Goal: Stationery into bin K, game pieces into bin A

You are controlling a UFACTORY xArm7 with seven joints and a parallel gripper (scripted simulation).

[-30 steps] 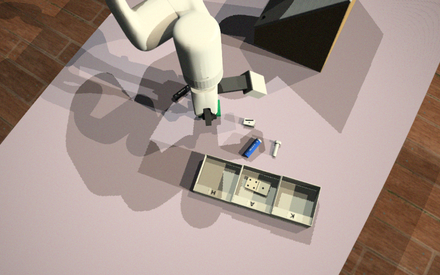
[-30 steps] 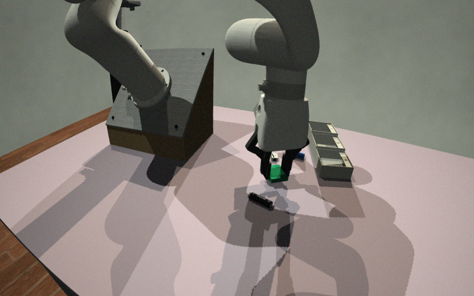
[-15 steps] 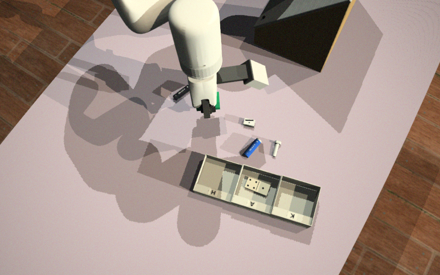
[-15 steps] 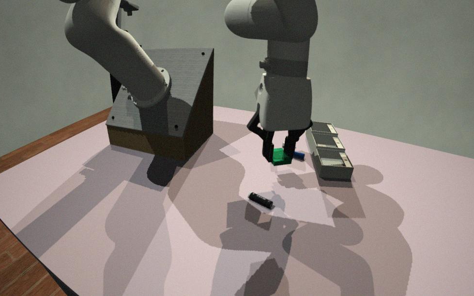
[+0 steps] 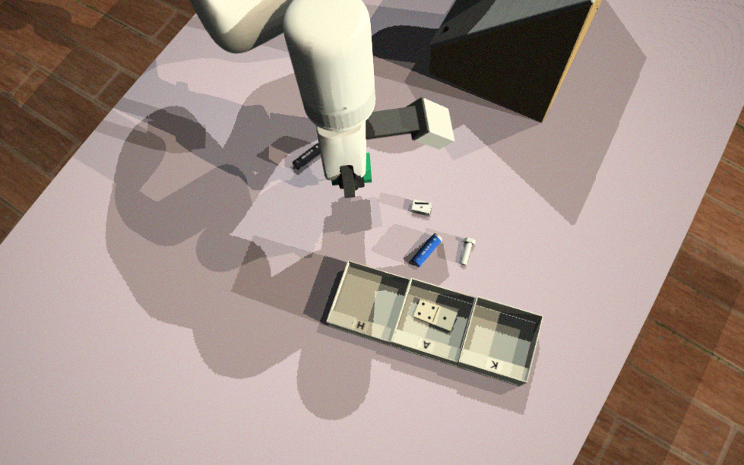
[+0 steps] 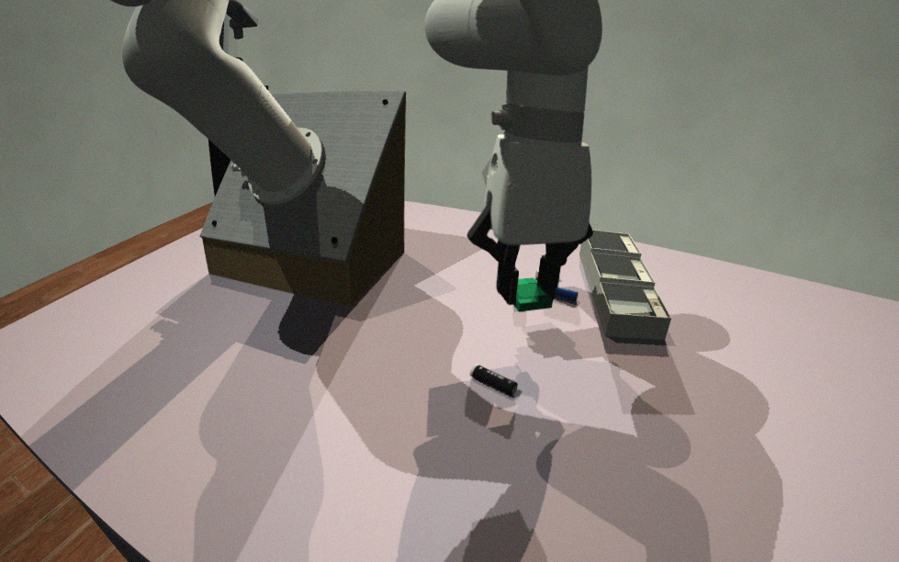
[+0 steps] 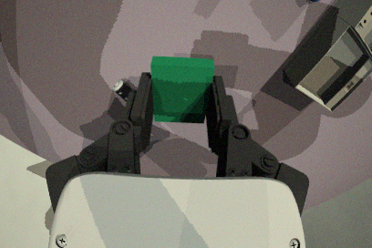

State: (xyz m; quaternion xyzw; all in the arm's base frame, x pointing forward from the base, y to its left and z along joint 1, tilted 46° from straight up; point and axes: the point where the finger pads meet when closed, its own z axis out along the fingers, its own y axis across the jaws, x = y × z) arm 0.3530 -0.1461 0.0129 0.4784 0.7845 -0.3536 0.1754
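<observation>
My gripper is now 90 mm to the right of the white pencil sharpener, 70 mm above it and 10 mm past it. The rest, counted from my hand: blue battery 130 mm to the left, 70 mm below, 40 mm ahead; then green block 20 mm below; then black battery 80 mm to the right, 70 mm below, 20 mm behind.
</observation>
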